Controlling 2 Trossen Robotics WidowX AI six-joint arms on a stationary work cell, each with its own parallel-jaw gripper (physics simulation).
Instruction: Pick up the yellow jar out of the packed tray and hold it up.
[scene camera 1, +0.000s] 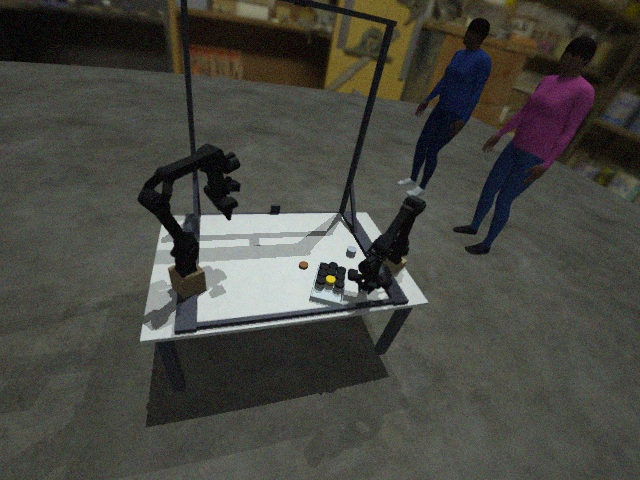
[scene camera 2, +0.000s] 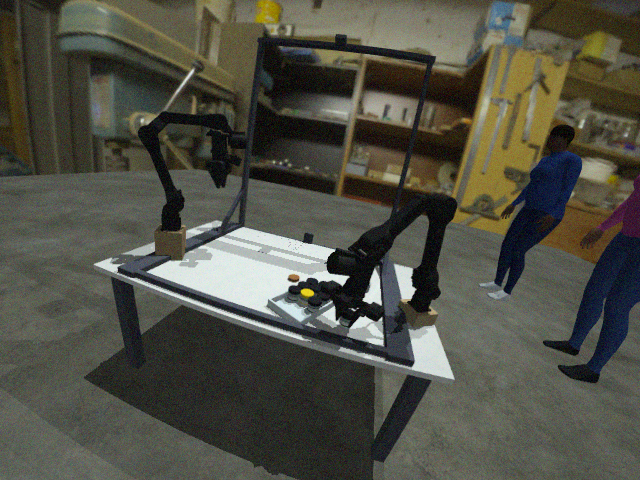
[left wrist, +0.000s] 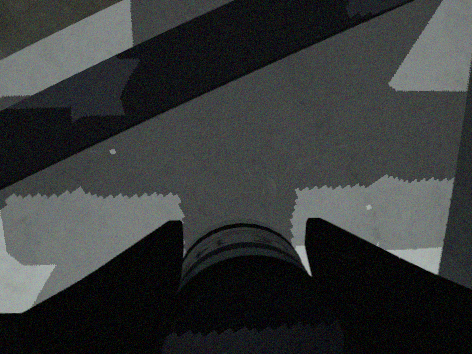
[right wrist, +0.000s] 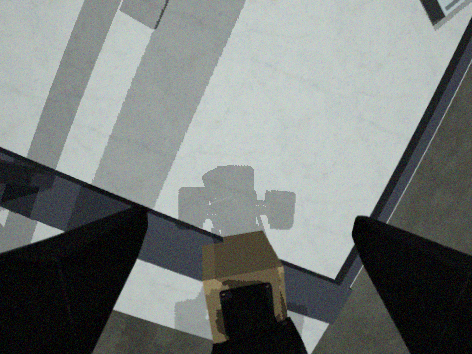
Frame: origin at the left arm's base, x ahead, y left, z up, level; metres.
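Seen in the pictures: left gripper, fingertip midpoint: (scene camera 1: 363, 293) (scene camera 2: 342, 324) (left wrist: 244, 232); right gripper, fingertip midpoint: (scene camera 1: 224, 215) (scene camera 2: 221, 188) (right wrist: 252, 221); left arm's base, origin of the base link: (scene camera 1: 394, 259) (scene camera 2: 419, 306); right arm's base, origin of the base link: (scene camera 1: 186, 269) (scene camera 2: 170, 228) (right wrist: 247, 308).
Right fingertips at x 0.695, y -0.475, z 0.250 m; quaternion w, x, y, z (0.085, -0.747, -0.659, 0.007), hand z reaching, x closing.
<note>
Pixels of each thing's top centre, then the offset from my right fingertips to it. "*": a spot on its surface instead.
- yellow jar, middle of its top: (scene camera 2: 307, 292) (scene camera 1: 330, 278) dx -0.310, dy +0.363, dz -0.250 m
- pale tray, middle of its top: (scene camera 2: 308, 297) (scene camera 1: 330, 280) dx -0.316, dy +0.360, dz -0.270 m
- dark-lidded jar, surface spot: (left wrist: 244, 295) * dx -0.388, dy +0.505, dz -0.239 m
- orange disc, middle of its top: (scene camera 2: 294, 276) (scene camera 1: 303, 264) dx -0.304, dy +0.198, dz -0.284 m
- small light grey cylinder, middle of its top: (scene camera 1: 352, 248) dx -0.577, dy +0.281, dz -0.261 m
The yellow jar (scene camera 1: 330, 279) (scene camera 2: 307, 292), seen by its yellow lid, stands among several black-lidded jars in the pale tray (scene camera 1: 325, 299) (scene camera 2: 287, 310). My left gripper (scene camera 1: 366, 286) (scene camera 2: 347, 318) (left wrist: 244, 232) is beside the tray, on its right in the scene views, low over the table. It is shut on a dark-lidded jar (left wrist: 244, 295), whose curved rim shows between the fingers in the left wrist view. My right gripper (scene camera 1: 229, 214) (scene camera 2: 220, 183) (right wrist: 252, 221) is open and empty, high above the table at the left of the scene views, far from the tray.
An orange disc (scene camera 1: 303, 265) (scene camera 2: 293, 277) lies behind the tray. A small light grey cylinder (scene camera 1: 351, 251) stands behind the left gripper. A dark frame bar (scene camera 1: 268, 316) runs along the table's front edge. Two people stand beyond the table at the right.
</note>
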